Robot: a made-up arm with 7 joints.
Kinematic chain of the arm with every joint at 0, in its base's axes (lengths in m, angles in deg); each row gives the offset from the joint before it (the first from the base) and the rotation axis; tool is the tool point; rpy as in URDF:
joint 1: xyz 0 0.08 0.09 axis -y
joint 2: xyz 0 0.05 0.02 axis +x
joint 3: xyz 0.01 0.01 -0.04 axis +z
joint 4: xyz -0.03 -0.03 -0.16 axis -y
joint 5: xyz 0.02 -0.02 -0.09 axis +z
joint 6: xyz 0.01 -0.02 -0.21 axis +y
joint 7: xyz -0.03 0 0.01 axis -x
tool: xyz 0.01 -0.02 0 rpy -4.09 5.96 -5.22
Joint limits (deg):
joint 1: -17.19..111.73
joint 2: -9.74..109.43
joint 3: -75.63..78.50
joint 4: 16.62..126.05
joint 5: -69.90..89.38
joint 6: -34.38..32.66
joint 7: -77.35..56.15
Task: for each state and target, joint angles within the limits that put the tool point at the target. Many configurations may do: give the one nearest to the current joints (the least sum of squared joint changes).
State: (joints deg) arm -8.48 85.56 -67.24 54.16 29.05 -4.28 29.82
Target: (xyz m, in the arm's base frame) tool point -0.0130 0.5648 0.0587
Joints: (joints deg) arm -8.90 107.70 -68.13 40.16 27.23 -4.95 30.25
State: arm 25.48 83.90 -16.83 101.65 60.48 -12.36 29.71
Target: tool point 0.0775 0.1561 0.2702
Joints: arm 74.69 102.83 2.92 121.05 68.32 3.41 39.61
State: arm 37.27 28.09 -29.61 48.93 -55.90 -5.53 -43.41
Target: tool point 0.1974 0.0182 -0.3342
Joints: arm 20.46 -3.31 -33.35 21.71 -53.44 -14.81 -47.62
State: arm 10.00 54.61 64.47 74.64 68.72 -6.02 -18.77
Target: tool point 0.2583 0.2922 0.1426
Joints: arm 1.89 53.50 38.88 96.19 67.43 -6.07 -17.97
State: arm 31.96 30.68 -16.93 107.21 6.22 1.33 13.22
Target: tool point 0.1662 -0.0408 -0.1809
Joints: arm 6.49 10.49 -42.08 73.34 3.07 -3.75 9.44
